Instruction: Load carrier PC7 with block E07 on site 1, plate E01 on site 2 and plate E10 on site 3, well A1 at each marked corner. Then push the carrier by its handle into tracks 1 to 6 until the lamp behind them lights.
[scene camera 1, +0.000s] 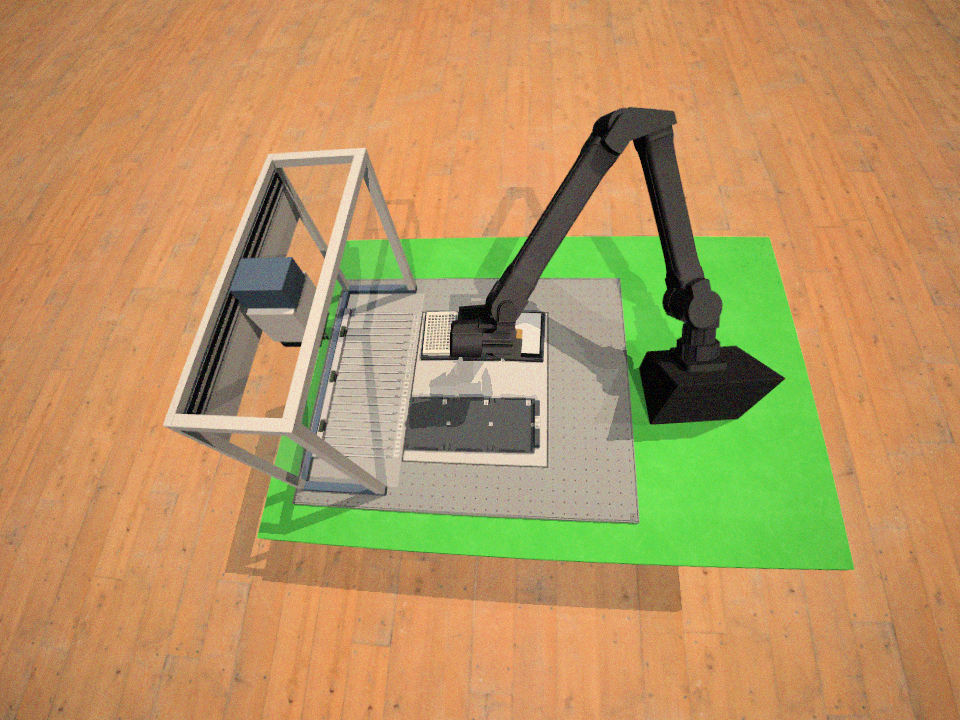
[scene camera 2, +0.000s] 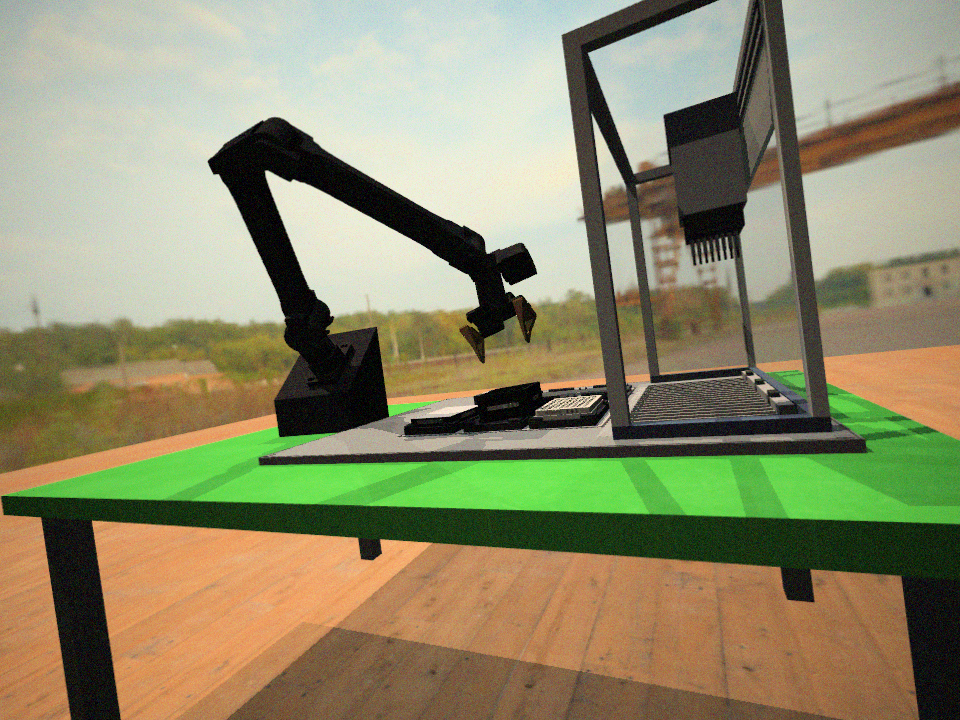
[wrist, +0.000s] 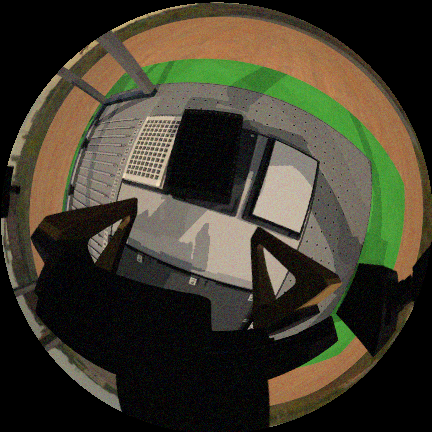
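Seen in the pictures: gripper, fingertip midpoint: (scene camera 2: 504, 352) (wrist: 196, 219); arm's base, link origin: (scene camera 1: 696, 361) (scene camera 2: 331, 366).
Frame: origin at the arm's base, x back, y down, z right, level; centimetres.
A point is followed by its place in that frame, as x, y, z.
Note:
My gripper (scene camera 2: 506, 351) @[-46.6, 1.9, 9.4] (wrist: 196, 219) @[-46.6, 1.9, 9.4] is open and empty, above the row of three labware pieces; the wrist hides its fingertips in scene camera 1. A white many-welled plate (scene camera 1: 437, 333) @[-59.7, 11.3, 17.8] (scene camera 2: 572, 404) @[-59.8, 11.1, 20.8] (wrist: 152, 150) @[-58.3, 11.2, 17.3] is nearest the tracks. A tall black block (scene camera 2: 507, 401) @[-50.4, 9.4, 23.7] (wrist: 206, 155) @[-48.6, 8.4, 16.5] is in the middle, close beside it, with a dark holder strip showing on its other side. A flat white plate (scene camera 1: 530, 334) @[-35.4, 11.1, 15.6] (scene camera 2: 442, 416) @[-37.9, 11.2, 21.3] (wrist: 286, 185) @[-37.2, 11.1, 16.0] is nearest the arm base. The dark carrier (scene camera 1: 465, 430) @[-52.5, 12.6, -8.8] (wrist: 165, 275) @[-52.1, 12.7, -2.5] lies opposite, its sites bare, handle toward the base. Labels and marked corners are unreadable.
The slotted tracks (scene camera 1: 372, 364) @[-77.4, 13.4, 10.9] (wrist: 100, 160) @[-75.5, 13.8, 15.7] lie beyond the carrier's far end, with small dark parts behind them. A gantry frame (scene camera 1: 352, 209) @[-67.8, -33.0, 19.4] (scene camera 2: 597, 232) @[-67.7, -10.8, 35.0] stands around them, carrying a pipetting head (scene camera 1: 267, 282) @[-81.8, -32.2, 4.8] (scene camera 2: 705, 170) high above.

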